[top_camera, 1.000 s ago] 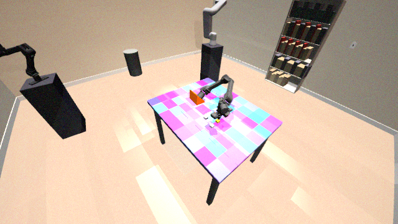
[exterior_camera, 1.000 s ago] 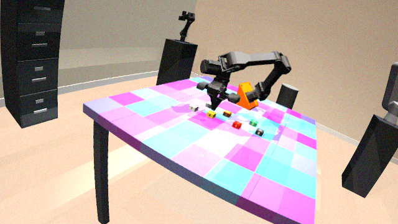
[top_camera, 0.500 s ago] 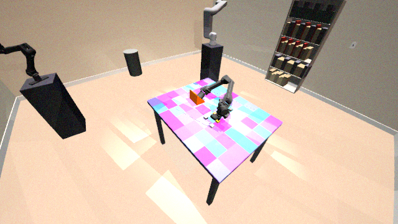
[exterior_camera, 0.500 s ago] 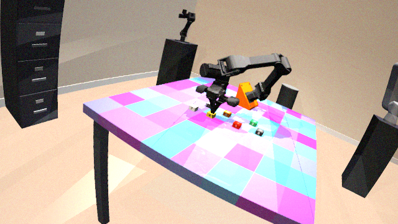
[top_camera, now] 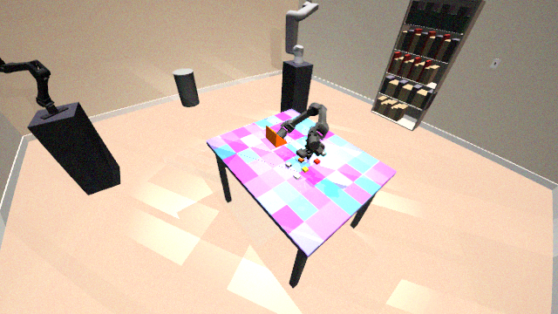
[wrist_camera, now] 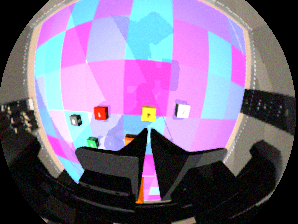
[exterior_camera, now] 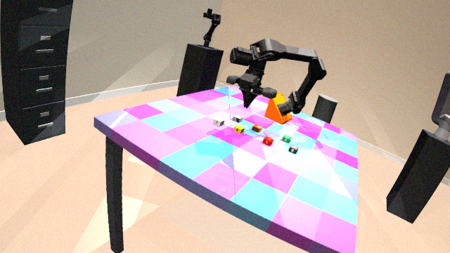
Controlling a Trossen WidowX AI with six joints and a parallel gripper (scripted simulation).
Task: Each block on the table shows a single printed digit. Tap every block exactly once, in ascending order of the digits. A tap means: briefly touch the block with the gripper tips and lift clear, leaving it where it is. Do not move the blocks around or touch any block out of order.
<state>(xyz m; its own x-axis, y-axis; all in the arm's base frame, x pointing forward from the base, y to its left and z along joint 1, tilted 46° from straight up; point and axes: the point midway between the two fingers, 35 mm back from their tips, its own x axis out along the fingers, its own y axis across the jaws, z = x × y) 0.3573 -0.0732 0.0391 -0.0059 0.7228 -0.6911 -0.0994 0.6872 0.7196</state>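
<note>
The white block is 2 cm ahead of my gripper tip, 9 cm to the right of it and 9 cm below it. The rest, counted from my gripper tip: red block 2 cm behind, 12 cm to the left, 9 cm below; yellow block 1 cm to the right, 9 cm below; orange block 9 cm behind, 3 cm to the left, 9 cm below.
</note>
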